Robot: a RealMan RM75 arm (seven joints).
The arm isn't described. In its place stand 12 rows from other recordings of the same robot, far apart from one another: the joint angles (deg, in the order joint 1, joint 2, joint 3, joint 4, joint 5, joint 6, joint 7), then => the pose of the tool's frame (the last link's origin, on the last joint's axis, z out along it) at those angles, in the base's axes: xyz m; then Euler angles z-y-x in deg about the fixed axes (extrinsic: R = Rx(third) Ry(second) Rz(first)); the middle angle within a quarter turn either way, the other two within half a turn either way.
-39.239 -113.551 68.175 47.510 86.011 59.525 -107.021 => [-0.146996 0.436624 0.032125 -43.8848 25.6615 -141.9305]
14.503 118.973 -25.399 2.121 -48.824 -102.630 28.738 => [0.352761 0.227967 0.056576 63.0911 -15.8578 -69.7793]
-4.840 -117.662 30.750 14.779 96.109 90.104 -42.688 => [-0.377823 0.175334 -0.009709 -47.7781 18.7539 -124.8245]
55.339 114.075 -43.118 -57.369 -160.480 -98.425 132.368 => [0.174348 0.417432 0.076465 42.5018 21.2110 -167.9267]
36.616 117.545 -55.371 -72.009 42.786 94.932 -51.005 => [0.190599 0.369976 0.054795 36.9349 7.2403 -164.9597]
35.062 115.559 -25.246 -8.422 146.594 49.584 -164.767 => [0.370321 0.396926 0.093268 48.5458 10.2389 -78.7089]
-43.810 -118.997 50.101 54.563 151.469 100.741 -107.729 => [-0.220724 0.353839 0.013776 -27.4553 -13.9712 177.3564]
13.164 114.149 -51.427 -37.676 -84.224 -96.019 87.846 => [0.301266 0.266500 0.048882 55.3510 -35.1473 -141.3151]
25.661 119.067 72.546 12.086 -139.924 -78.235 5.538 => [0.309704 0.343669 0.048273 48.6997 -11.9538 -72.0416]
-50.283 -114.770 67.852 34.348 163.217 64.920 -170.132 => [-0.268515 0.417680 -0.004647 -68.8610 -39.6270 -162.5487]
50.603 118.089 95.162 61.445 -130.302 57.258 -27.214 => [0.065011 0.430277 -0.041291 34.8490 0.9808 -153.3056]
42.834 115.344 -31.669 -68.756 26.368 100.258 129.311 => [0.234272 0.380321 0.118597 -128.9224 12.7387 -158.0802]
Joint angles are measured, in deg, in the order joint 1, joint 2, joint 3, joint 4, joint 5, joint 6, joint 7. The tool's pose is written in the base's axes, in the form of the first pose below.
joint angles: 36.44, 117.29, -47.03, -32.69, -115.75, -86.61, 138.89
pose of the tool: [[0.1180 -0.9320 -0.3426 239.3], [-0.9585 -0.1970 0.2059 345.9], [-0.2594 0.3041 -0.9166 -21.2], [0 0 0 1]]
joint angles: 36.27, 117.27, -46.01, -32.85, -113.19, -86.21, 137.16
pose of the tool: [[0.1195 -0.9179 -0.3783 236.1], [-0.9416 -0.2256 0.2499 350.9], [-0.3148 0.3264 -0.8913 -15.6], [0 0 0 1]]
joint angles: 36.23, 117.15, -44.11, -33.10, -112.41, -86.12, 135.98
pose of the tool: [[0.1164 -0.9106 -0.3965 236.1], [-0.9263 -0.2436 0.2874 355.1], [-0.3583 0.3338 -0.8719 -8.9], [0 0 0 1]]
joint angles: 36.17, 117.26, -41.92, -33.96, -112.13, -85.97, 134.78
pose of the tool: [[0.1185 -0.9048 -0.4091 235.8], [-0.9066 -0.2666 0.3272 359.7], [-0.4051 0.3321 -0.8518 -1.6], [0 0 0 1]]
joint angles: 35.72, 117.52, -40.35, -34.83, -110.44, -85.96, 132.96
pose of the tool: [[0.1208 -0.8921 -0.4354 234.7], [-0.8803 -0.2990 0.3684 362.5], [-0.4588 0.3387 -0.8214 5.3], [0 0 0 1]]
